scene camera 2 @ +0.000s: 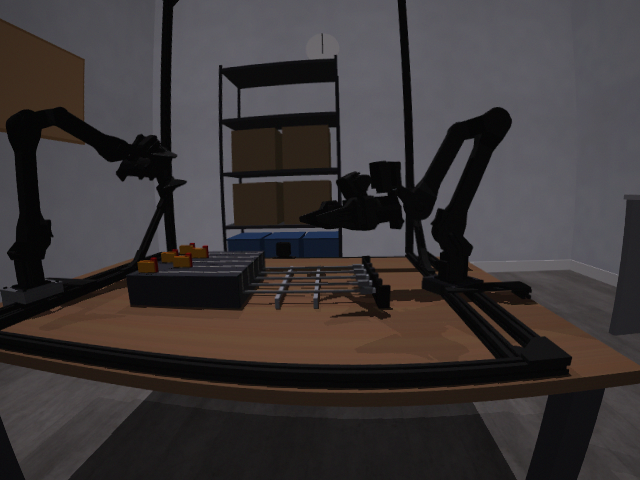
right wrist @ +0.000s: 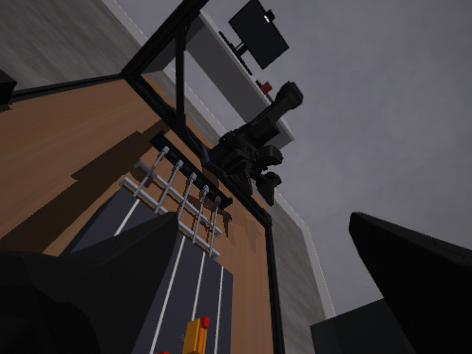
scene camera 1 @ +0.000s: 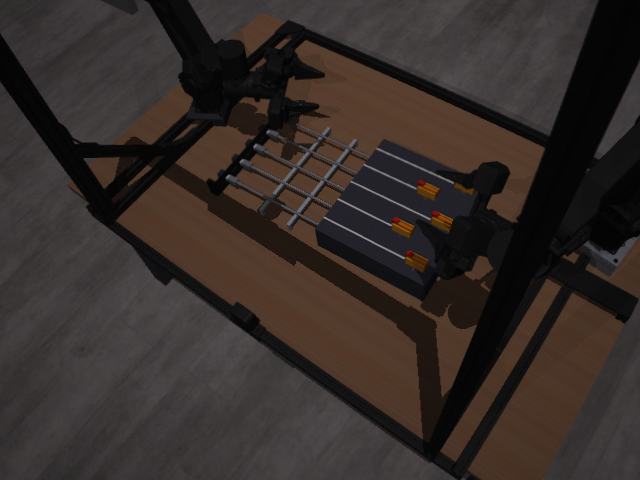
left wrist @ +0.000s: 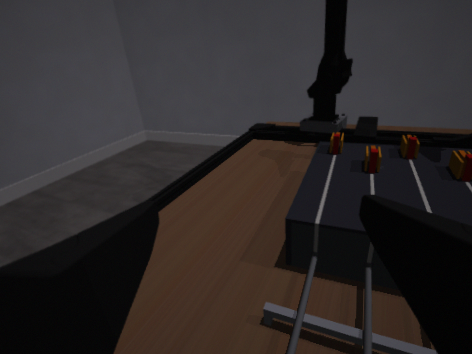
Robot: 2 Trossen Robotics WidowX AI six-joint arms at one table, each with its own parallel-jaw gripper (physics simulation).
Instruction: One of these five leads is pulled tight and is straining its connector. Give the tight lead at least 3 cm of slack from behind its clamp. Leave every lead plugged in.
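Frame: origin at the left arm's base, x left, y up, z ahead, level; metres.
Seen in the pictures: left gripper, fingertip midpoint: [scene camera 2: 307, 219] [right wrist: 261, 200] [scene camera 1: 322, 90] [left wrist: 259, 208]; right gripper, fingertip midpoint: [scene camera 2: 181, 169] [right wrist: 263, 221] [scene camera 1: 426, 196]; left arm's base at its link origin: [scene camera 2: 453, 278] [right wrist: 214, 158] [scene camera 1: 209, 103]; right arm's base at its link origin: [scene camera 2: 31, 285] [scene camera 1: 607, 235] [left wrist: 323, 118].
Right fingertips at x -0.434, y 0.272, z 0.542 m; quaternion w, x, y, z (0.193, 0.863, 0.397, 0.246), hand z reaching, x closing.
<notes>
Offsets run from my right fingertips to a thing's middle. Level surfaces: height alone.
Five thin grey leads run from plugs {dz -0.380, dx +0.298, dy -0.275 m} [scene camera 1: 260, 149] on a black connector bar [scene camera 1: 214, 186] [scene camera 2: 382, 294] to a dark block {dz -0.039, dx +0.136, dy -0.266 m} [scene camera 1: 369, 260] [scene camera 2: 186, 289] [left wrist: 340, 250], continuing as white lines on its top to orange clamps with red ends [scene camera 1: 402, 227] [scene camera 2: 147, 266] [left wrist: 372, 160] [right wrist: 195, 336]. Which lead is tight cannot be told. My left gripper [scene camera 1: 320, 90] [scene camera 2: 310, 215] [left wrist: 259, 208] is open and empty, above the table near the bar's far end in scene camera 1. My right gripper [scene camera 1: 428, 198] [scene camera 2: 180, 168] [right wrist: 263, 221] is open and empty, high above the block's clamp end, hiding part of it.
Two grey crossbars [scene camera 1: 264, 206] [scene camera 1: 292, 223] cross the leads between bar and block. A black frame [scene camera 1: 361, 382] [scene camera 2: 310, 373] edges the wooden table {dy -0.299 m} [scene camera 1: 289, 310], with uprights at its corners. A shelf rack [scene camera 2: 338, 149] stands behind the table.
</notes>
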